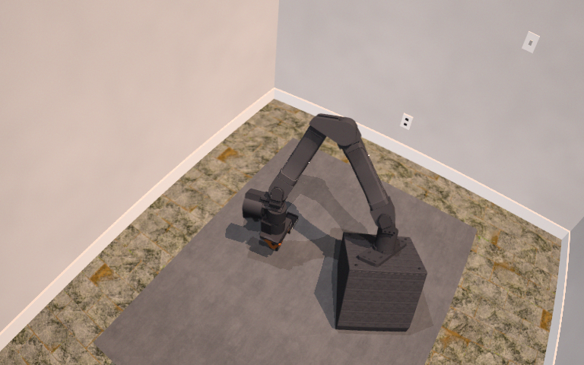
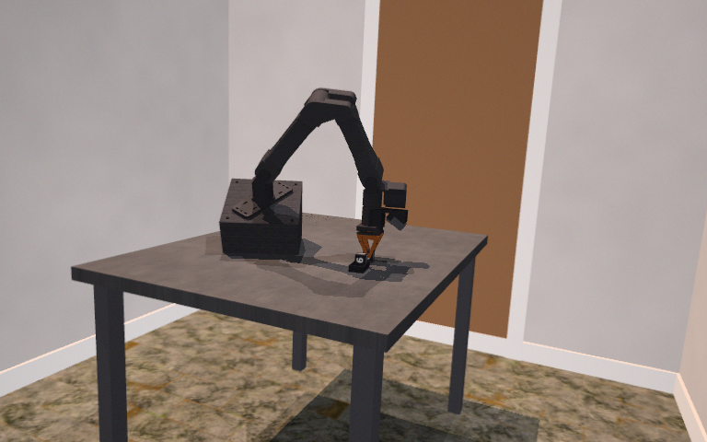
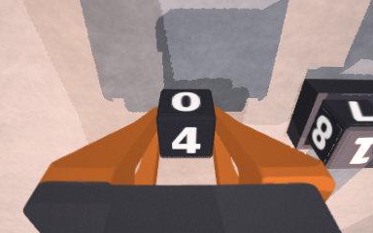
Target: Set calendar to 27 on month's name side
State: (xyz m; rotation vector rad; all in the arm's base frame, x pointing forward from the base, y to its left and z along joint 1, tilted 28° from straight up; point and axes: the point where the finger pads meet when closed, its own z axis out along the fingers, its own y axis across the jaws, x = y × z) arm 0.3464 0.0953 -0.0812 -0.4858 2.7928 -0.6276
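Now: the black cube right at my hand. From my hand the other things lie so: black digit cube 9 cm to the right, 2 cm ahead, 1 cm above; black tray 10 cm to the right, 3 cm ahead, 1 cm below.
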